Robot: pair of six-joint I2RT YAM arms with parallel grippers.
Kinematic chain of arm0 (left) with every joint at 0, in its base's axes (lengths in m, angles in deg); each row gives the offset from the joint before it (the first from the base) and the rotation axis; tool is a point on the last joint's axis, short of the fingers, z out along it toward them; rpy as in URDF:
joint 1: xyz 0 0 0.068 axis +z
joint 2: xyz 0.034 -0.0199 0.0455 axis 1 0.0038 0
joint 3: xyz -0.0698 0.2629 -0.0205 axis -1 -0.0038 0
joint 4: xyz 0.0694 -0.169 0.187 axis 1 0.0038 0
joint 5: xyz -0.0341 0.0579 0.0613 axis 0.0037 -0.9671 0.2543
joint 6: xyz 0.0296 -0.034 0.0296 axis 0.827 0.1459 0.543
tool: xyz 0 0 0 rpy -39.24 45.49 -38.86
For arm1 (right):
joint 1: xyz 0 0 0.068 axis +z
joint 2: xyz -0.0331 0.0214 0.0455 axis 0.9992 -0.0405 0
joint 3: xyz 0.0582 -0.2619 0.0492 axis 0.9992 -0.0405 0
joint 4: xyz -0.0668 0.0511 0.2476 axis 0.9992 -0.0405 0
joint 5: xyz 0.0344 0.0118 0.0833 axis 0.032 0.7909 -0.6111
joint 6: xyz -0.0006 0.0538 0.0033 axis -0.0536 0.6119 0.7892
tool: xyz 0 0 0 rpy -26.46 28.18 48.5
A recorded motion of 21 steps. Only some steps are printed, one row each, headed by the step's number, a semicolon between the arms.
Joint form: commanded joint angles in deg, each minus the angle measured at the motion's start. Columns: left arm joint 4, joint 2, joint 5, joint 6, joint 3, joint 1; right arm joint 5, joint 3, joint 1, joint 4, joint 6, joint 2.
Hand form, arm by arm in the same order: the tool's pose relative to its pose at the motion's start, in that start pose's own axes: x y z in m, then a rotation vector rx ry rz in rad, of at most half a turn. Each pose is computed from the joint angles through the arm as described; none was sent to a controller.
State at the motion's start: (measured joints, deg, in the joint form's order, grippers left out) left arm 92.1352 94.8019 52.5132 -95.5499 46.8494 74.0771; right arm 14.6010 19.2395 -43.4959 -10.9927 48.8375 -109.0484
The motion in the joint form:
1: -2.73 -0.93 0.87 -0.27 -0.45 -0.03; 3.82 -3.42 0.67 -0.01 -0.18 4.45
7: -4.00 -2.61 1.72 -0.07 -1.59 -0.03; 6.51 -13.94 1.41 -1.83 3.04 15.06
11: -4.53 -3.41 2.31 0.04 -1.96 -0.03; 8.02 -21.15 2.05 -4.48 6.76 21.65
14: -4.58 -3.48 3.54 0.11 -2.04 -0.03; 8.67 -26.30 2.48 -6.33 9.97 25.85
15: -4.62 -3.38 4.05 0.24 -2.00 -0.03; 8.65 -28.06 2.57 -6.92 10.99 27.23
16: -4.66 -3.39 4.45 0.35 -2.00 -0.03; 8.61 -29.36 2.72 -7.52 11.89 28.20
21: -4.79 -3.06 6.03 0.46 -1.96 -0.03; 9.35 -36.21 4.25 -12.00 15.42 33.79
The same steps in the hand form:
1: -0.0049 -0.0022 -0.0049 0.0338 -0.0473 -0.0073; 0.0015 -0.0014 -0.0226 0.0520 -0.0336 -0.0079
7: -0.0056 -0.0026 -0.0127 0.0583 -0.0720 -0.0047; 0.0255 -0.0126 -0.0660 0.0956 -0.0200 0.0321
11: -0.0066 -0.0030 -0.0169 0.0736 -0.0844 -0.0030; 0.0508 -0.0210 -0.0891 0.1303 0.0209 0.0741
14: -0.0062 -0.0037 -0.0172 0.0940 -0.0779 -0.0007; 0.0714 -0.0274 -0.1015 0.1531 0.0576 0.1111
15: -0.0061 -0.0040 -0.0167 0.1022 -0.0747 0.0021; 0.0787 -0.0298 -0.1052 0.1582 0.0717 0.1232
16: -0.0061 -0.0043 -0.0168 0.1090 -0.0733 0.0043; 0.0847 -0.0312 -0.1077 0.1622 0.0853 0.1325
21: -0.0053 -0.0052 -0.0149 0.1339 -0.0616 0.0077; 0.1190 -0.0373 -0.1243 0.1986 0.1640 0.1440

